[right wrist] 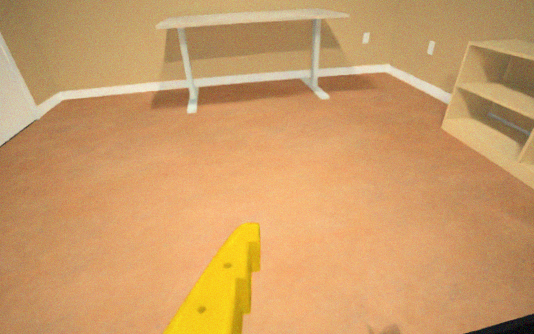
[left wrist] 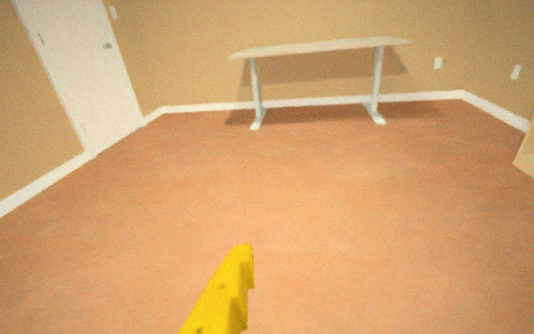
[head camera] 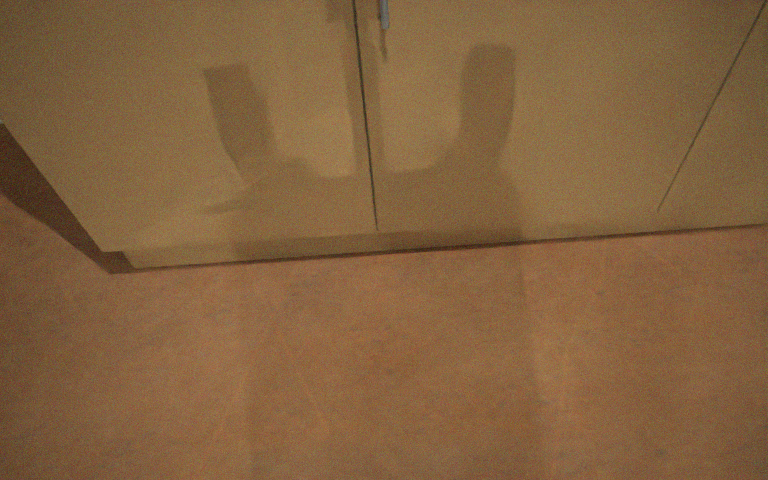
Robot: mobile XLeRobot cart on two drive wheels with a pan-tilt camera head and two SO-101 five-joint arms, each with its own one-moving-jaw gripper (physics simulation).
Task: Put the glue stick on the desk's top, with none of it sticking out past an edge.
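Places are measured from the left arm's base along level axes (x back, y left, z down), in centimetres.
Pixels of known places: left hand, tool point: [left wrist: 252, 259]; right hand, tool point: [right wrist: 259, 240].
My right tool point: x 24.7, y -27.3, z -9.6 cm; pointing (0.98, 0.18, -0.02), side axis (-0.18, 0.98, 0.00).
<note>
Behind a point stands the place of what it marks.
The glue stick does not show in any of the three views. The desk [left wrist: 320, 48] @[x 253.6, y 9.9, z 5.8 cm] [right wrist: 250, 18] @[x 258.2, y 1.4, z 5.5 cm], with a pale top and two light legs, stands against the far wall in both wrist views. No glue stick can be made out on its thin, distant top. My left gripper [left wrist: 245, 252] shows one yellow notched jaw in the left wrist view; it is fully open and empty, far from the desk. My right gripper [right wrist: 253, 232] also shows one notched jaw; it is fully open and empty.
A wooden cabinet [head camera: 158, 141] @[x -81.0, y 21.6, z 31.2 cm] with a grey handle [head camera: 385, 15] @[x -77.1, y -18.8, z 8.1 cm] fills the upper head view, its base on the brown floor [head camera: 385, 367] @[x -56.1, y -13.8, z 77.5 cm]. A wooden shelf unit [right wrist: 505, 46] @[x 157.7, y 137.0, z 16.5 cm] stands at the right in the right wrist view. A white door [left wrist: 75, 70] @[x 227.6, y -204.3, z 1.4 cm] [right wrist: 12, 100] @[x 268.1, y -203.0, z 52.6 cm] is at the left.
</note>
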